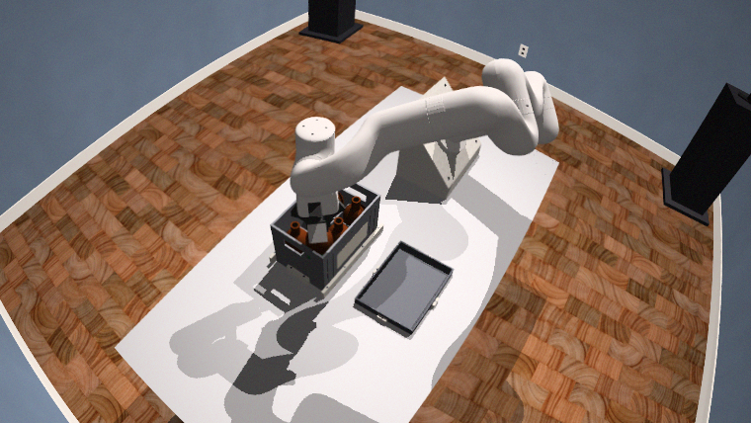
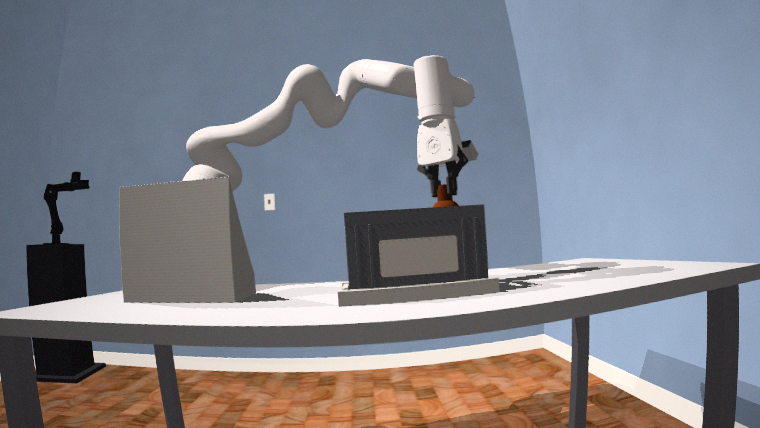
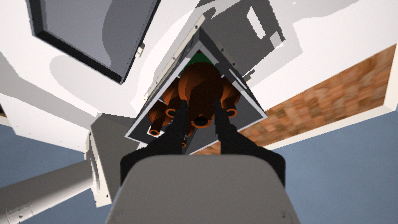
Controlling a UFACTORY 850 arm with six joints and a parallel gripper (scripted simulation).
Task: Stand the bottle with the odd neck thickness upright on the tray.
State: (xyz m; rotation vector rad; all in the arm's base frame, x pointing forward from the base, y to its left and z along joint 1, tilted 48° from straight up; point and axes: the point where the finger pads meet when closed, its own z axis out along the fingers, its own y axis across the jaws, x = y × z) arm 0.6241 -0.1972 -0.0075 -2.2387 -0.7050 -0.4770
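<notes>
Now: hand 70 mm above the bottle. Also, from my hand: dark grey crate: 90 mm behind, 30 mm to the right, 150 mm below; dark tray: 70 mm behind, 240 mm to the left, 220 mm below.
</notes>
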